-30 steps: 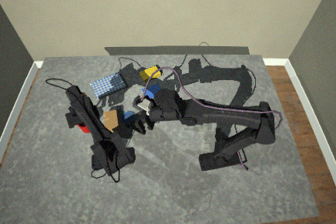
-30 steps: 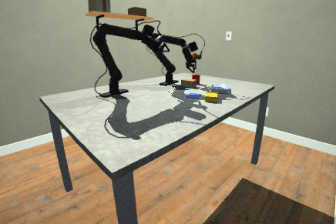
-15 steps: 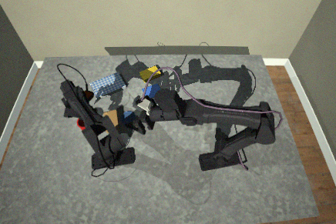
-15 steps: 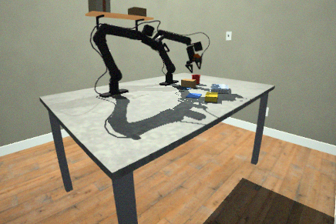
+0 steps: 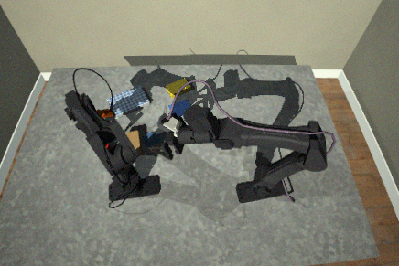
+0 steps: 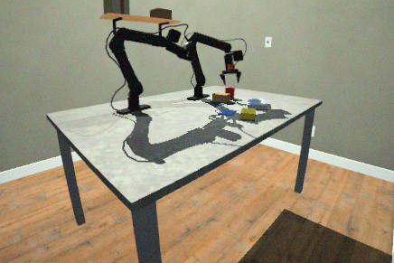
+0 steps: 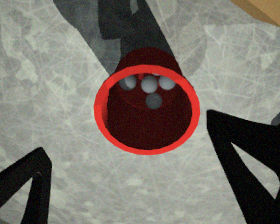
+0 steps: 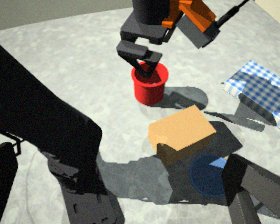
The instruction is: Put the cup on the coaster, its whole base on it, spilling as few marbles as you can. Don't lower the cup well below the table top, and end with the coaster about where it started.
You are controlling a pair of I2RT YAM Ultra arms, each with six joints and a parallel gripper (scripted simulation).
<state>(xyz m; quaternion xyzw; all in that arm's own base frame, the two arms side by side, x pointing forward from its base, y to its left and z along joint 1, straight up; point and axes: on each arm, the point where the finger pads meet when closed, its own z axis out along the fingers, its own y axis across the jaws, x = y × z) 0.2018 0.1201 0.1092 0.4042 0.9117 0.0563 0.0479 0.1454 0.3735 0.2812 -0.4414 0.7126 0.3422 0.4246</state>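
Now: the red cup 10 mm behind my left hand and 80 mm below it. The rest, counted from my left hand: tan block: 20 mm ahead, 130 mm to the right, 80 mm below; blue square: 230 mm ahead, 330 mm to the right, 110 mm below.
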